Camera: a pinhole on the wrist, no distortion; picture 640 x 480 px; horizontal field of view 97.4 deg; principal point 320.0 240.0 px. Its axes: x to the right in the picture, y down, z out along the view. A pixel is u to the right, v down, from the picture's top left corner.
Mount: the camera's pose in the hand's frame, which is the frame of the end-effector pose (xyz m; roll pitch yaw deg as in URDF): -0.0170 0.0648 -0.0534 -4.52 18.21 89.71
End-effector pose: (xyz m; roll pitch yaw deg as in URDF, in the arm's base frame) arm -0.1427 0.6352 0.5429 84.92 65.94 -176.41
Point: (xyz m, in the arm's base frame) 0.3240 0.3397 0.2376
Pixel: behind the camera
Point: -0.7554 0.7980 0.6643
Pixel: 572 122
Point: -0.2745 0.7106 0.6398
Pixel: 372 251
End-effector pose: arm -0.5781 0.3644 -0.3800 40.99 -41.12 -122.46
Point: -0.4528 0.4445 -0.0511
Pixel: 422 97
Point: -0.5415 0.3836 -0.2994
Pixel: 243 92
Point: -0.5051 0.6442 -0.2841
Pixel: 263 335
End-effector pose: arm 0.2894 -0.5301 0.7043 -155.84 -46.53 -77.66
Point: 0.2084 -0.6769 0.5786
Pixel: 393 200
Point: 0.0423 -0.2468 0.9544
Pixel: behind the camera
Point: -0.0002 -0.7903 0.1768
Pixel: 490 348
